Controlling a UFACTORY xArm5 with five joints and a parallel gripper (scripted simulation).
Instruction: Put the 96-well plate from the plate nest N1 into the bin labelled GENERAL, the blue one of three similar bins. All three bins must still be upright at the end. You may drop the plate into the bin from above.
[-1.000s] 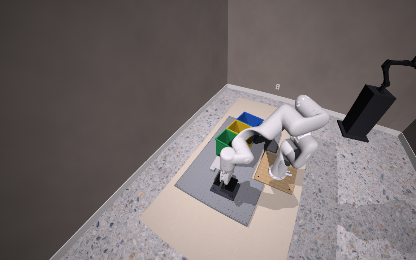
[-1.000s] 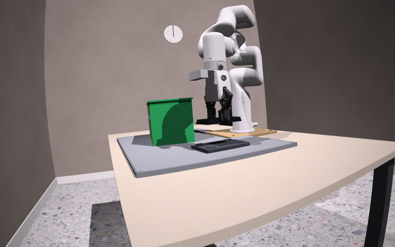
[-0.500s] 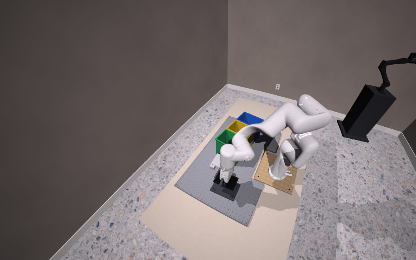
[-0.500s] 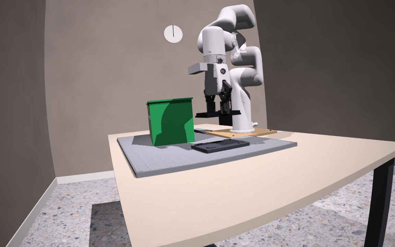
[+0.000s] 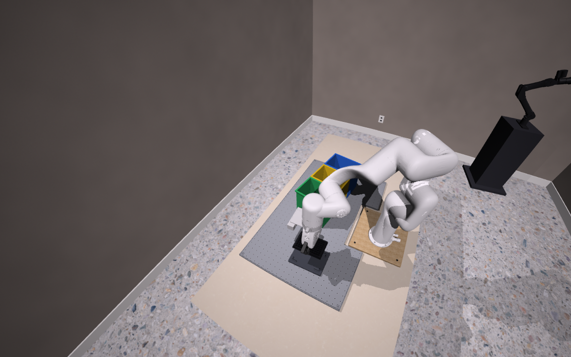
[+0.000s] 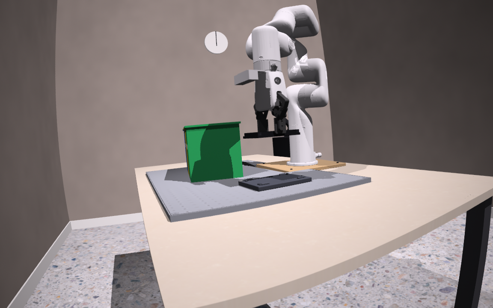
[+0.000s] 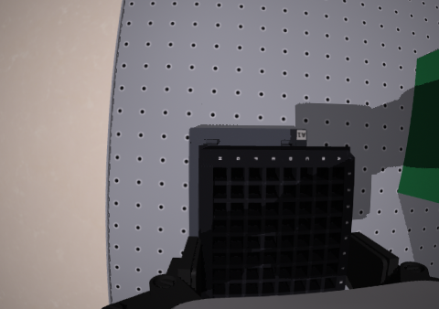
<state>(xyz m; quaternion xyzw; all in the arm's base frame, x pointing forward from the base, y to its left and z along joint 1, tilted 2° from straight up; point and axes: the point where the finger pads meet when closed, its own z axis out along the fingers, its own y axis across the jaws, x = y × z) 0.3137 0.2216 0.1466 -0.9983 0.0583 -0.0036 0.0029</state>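
The dark plate nest lies 14 cm below my hand. Round my hand: black 96-well plate (1 cm below); green bin (27 cm to the right, 6 cm below, 5 cm ahead); yellow bin (39 cm to the right, 6 cm below, 1 cm ahead).
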